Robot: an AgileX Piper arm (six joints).
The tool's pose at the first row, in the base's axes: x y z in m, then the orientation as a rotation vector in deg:
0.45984 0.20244 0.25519 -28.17 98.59 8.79
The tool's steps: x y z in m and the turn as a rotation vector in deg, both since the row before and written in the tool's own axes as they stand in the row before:
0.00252 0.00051 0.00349 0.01 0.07 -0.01
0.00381 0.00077 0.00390 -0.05 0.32 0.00
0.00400 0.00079 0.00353 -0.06 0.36 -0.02
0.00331 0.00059 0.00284 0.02 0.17 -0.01
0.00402 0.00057 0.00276 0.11 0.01 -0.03
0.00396 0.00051 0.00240 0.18 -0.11 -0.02
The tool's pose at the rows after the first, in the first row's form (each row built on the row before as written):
0.46246 0.20358 0.25193 -28.18 98.66 8.76
0.46517 0.20479 0.24729 -28.27 98.97 8.73
0.46749 0.20583 0.24253 -28.39 99.32 8.69
0.46934 0.20659 0.23861 -28.41 99.48 8.63
0.47101 0.20713 0.23403 -28.36 99.48 8.51
0.47239 0.20749 0.22960 -28.23 99.37 8.36

